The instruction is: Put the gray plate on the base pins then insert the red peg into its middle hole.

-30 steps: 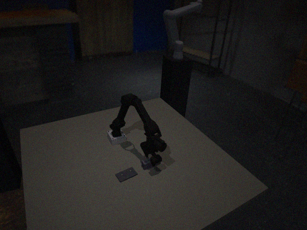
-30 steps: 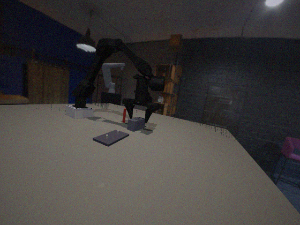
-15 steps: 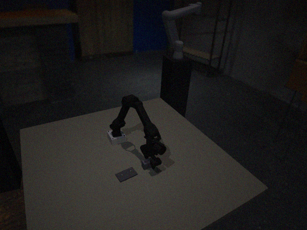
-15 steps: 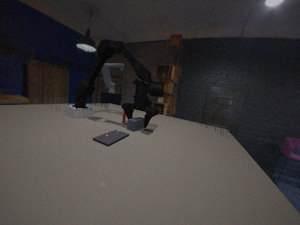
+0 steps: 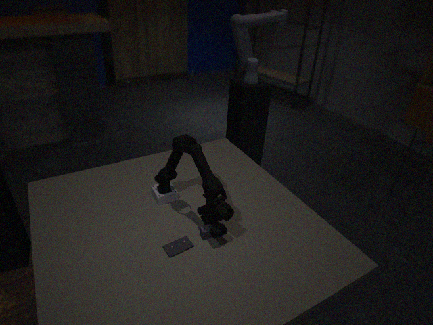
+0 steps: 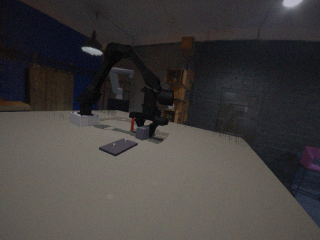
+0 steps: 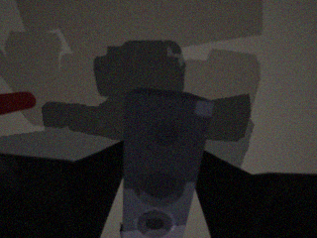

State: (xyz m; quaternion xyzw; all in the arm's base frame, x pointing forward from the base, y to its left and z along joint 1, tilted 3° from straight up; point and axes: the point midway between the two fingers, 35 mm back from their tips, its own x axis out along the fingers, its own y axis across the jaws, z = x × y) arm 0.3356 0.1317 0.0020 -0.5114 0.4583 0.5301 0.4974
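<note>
Right now my gripper tip is 20 mm short of the dark flat base and 160 mm to the left of it. Round my gripper tip: gray plate 30 mm above; then red peg 120 mm behind, 20 mm to the left, 30 mm above.
</note>
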